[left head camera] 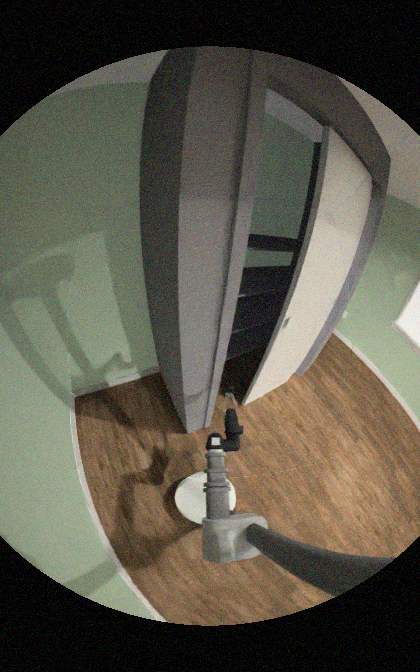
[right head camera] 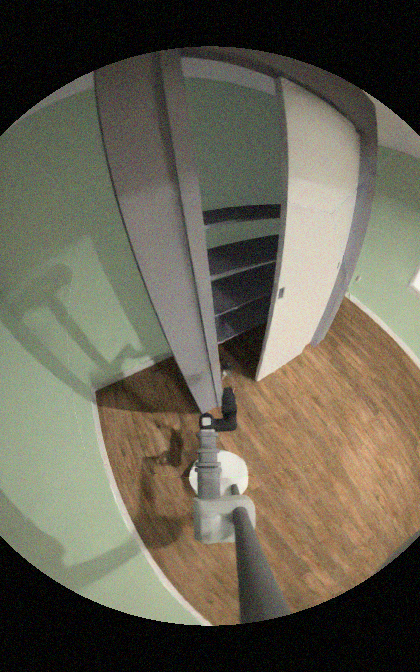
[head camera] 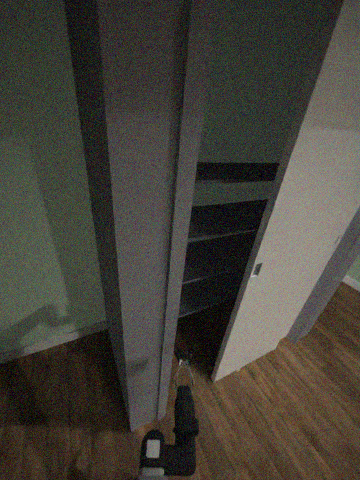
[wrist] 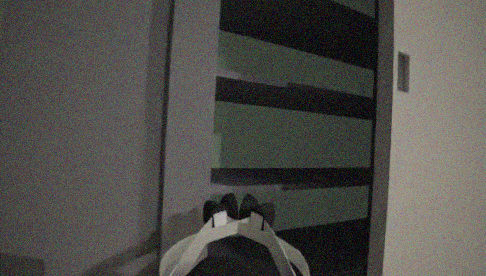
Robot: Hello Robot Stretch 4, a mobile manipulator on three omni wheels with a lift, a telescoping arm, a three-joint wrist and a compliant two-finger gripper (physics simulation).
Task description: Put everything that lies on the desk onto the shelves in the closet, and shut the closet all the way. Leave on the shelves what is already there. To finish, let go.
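The closet's white sliding door [head camera: 295, 225] [left head camera: 327, 250] [right head camera: 320, 225] [wrist: 440, 160] covers the right part of the closet and leaves a tall opening at the left. A recessed handle [head camera: 257, 269] [left head camera: 286, 322] [right head camera: 281, 292] [wrist: 403, 71] sits near its left edge. Dark shelves [head camera: 227, 217] [right head camera: 245, 257] [wrist: 300, 95] show through the opening; I cannot make out objects on them. My gripper [head camera: 184, 358] [left head camera: 229, 392] [right head camera: 226, 370] [wrist: 239, 208] is shut with nothing between its fingertips. It shows at the low left of the opening, beside the closet's left post. The desk does not show in these views.
The grey left side panel and post [head camera: 140, 225] [left head camera: 207, 240] [right head camera: 150, 240] [wrist: 190, 100] stand close left of my wrist. Green walls [left head camera: 45, 350] [right head camera: 35, 375] are at the left. My round white base [left head camera: 190, 497] [right head camera: 235, 467] is on the wooden floor [head camera: 300, 400] [left head camera: 320, 475] [right head camera: 325, 450].
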